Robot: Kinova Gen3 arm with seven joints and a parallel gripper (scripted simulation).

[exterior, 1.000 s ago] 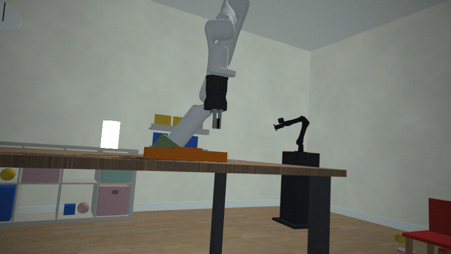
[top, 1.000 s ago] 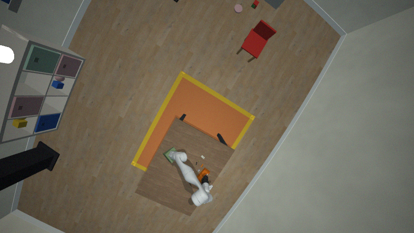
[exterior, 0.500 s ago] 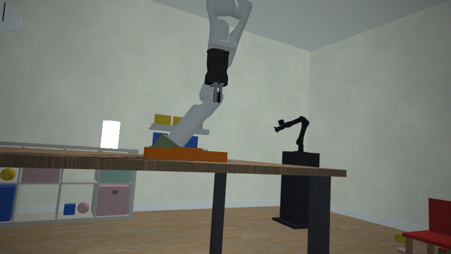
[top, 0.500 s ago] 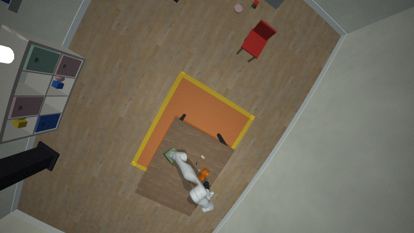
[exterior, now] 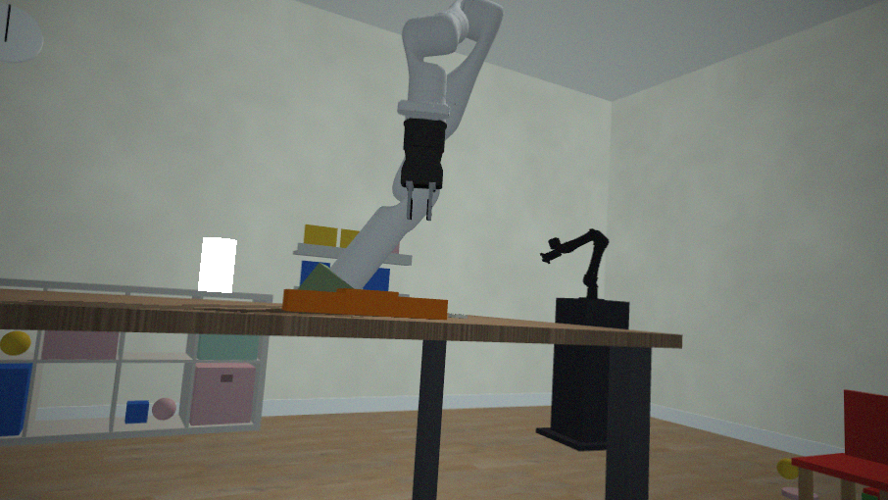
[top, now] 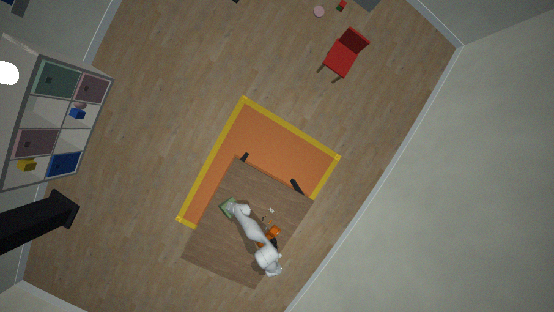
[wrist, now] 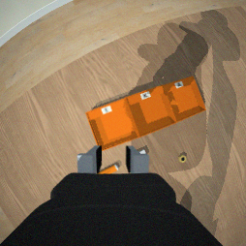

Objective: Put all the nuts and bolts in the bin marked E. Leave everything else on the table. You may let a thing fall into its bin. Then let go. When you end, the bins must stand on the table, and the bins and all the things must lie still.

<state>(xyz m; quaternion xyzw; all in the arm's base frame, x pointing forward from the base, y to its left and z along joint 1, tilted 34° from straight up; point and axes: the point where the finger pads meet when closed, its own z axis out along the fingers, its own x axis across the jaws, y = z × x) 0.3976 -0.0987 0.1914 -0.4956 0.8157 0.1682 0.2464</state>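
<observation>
Right now the dark bolt is 180 mm below my hand, 130 mm behind it and 30 mm to the left of it. The rest, counted from my hand: orange marker: 180 mm below, 50 mm behind, 40 mm to the left; then orange bin: 170 mm below, 90 mm to the right, 30 mm ahead; then white sharpener-like piece: 180 mm below, 40 mm to the right, 40 mm behind.
</observation>
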